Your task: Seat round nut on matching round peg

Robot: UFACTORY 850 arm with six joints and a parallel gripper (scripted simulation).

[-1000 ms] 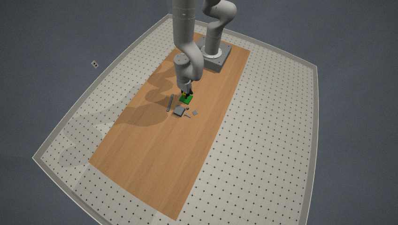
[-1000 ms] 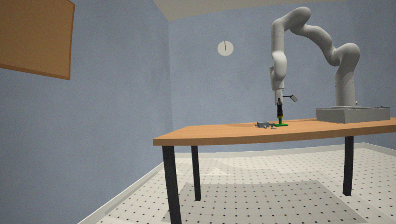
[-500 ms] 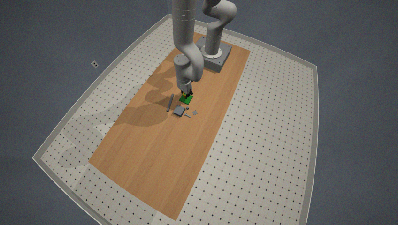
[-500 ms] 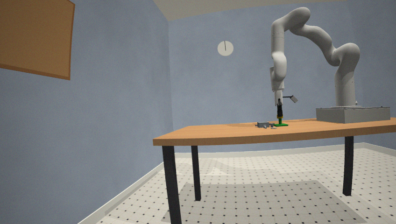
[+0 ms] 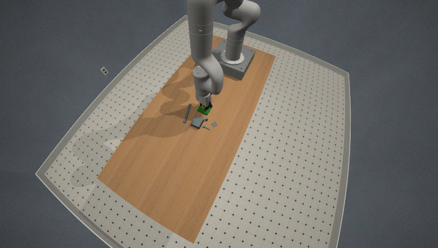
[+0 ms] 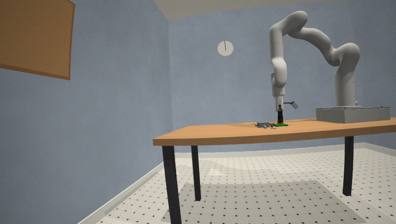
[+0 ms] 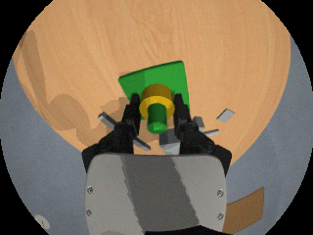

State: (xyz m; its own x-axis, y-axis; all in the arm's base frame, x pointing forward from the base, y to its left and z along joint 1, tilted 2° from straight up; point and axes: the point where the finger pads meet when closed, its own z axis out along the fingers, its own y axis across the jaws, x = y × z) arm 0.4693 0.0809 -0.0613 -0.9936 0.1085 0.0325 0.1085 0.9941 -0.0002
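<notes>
My gripper is now 120 mm short of the grey block, 30 mm to the right of it and 30 mm above it. The rest, counted from my hand: long grey bar: 100 mm ahead, 70 mm to the right, 40 mm below; small grey bolt: 110 mm ahead, 90 mm to the left, 40 mm below; small grey plate: 120 mm to the left, 60 mm ahead, 40 mm below.
</notes>
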